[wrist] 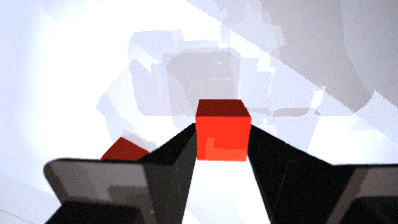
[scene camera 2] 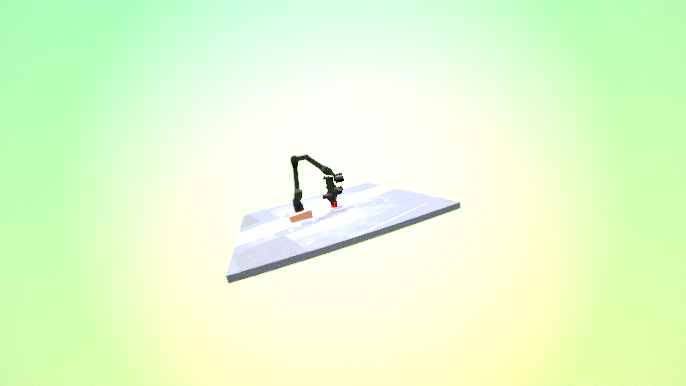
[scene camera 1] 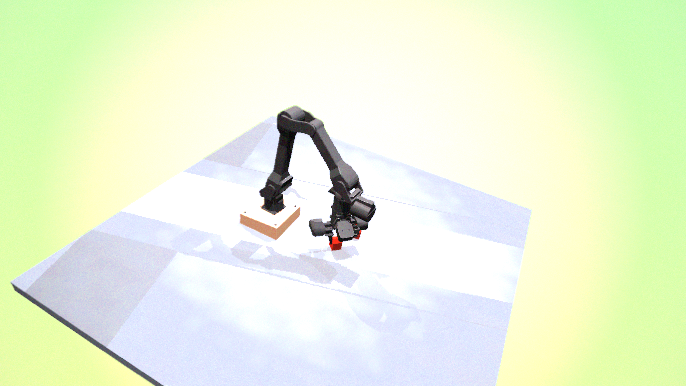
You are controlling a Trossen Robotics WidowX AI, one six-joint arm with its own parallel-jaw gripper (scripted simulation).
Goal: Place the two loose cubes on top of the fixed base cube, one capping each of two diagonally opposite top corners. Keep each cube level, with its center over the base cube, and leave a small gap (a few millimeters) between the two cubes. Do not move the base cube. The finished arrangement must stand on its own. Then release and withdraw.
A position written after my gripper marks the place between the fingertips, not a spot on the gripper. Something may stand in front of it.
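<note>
You'd see my gripper (scene camera 1: 335, 242) from out in the scene, and the wrist view has the gripper (wrist: 220, 128) too. It's holding a red cube (wrist: 223, 125).
</note>
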